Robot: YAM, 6 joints.
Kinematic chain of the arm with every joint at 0, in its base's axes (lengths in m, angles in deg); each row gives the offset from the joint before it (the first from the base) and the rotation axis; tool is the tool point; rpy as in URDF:
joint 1: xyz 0 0 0.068 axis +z
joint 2: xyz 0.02 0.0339 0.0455 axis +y
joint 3: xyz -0.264 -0.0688 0 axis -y
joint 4: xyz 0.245 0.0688 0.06 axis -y
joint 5: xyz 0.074 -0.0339 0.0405 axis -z
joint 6: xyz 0.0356 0 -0.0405 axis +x
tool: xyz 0 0 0 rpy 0 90 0
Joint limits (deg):
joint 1: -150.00..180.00
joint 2: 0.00..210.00
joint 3: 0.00..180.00
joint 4: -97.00..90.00
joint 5: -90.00..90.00
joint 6: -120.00..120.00
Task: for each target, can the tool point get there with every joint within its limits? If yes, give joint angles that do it. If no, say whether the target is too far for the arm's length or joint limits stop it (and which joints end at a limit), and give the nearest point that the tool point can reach.
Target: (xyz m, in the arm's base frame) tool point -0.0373 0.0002 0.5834
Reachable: yes | joints -42.40 37.20 82.77 24.44 44.77 61.09
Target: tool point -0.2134 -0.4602 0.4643
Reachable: yes | joints -116.75 126.63 134.48 18.00 -27.74 -48.86
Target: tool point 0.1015 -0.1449 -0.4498
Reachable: no: joint limits stop it (at a limit: joint 2) | nearest point 0.1086 -0.1550 -0.3754 | short by 0.075 m
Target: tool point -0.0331 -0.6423 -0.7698
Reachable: no: too far | nearest point -0.0215 -0.4163 -0.3389 | short by 0.487 m
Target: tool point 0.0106 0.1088 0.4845
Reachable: yes | joints 66.42 54.91 91.66 -64.53 -71.72 39.51
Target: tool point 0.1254 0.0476 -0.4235
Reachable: no: joint limits stop it (at a limit: joint 2) | nearest point 0.1404 0.0533 -0.3667 | short by 0.059 m
